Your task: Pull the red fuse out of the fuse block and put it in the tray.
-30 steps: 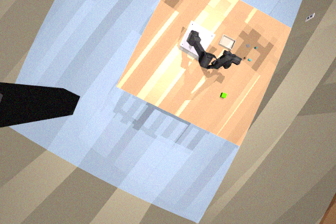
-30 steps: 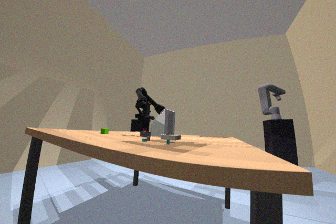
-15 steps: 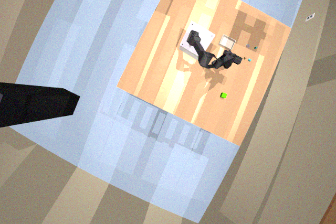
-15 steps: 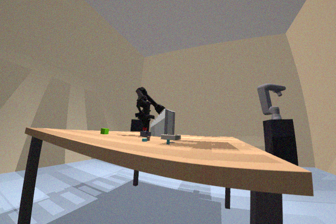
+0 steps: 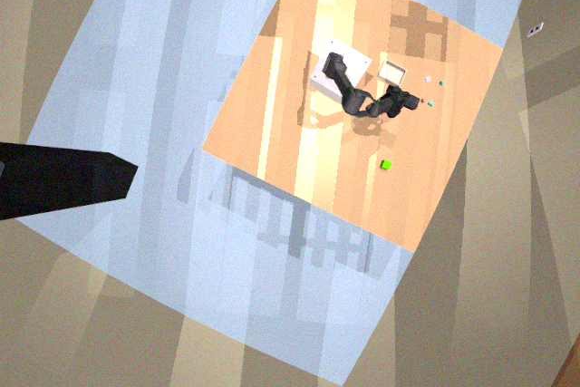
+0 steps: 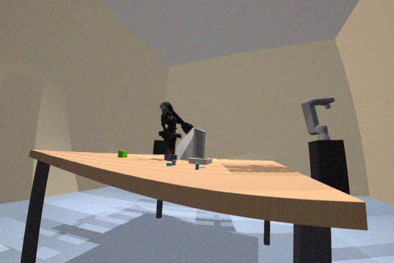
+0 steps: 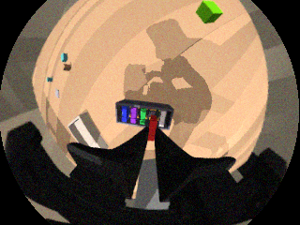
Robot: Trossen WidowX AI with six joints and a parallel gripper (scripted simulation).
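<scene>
The pale tray is 230 mm to the left of my gripper tip, 70 mm below it and 20 mm ahead of it. From my gripper tip the other things lie so: red fuse 10 mm below.
</scene>
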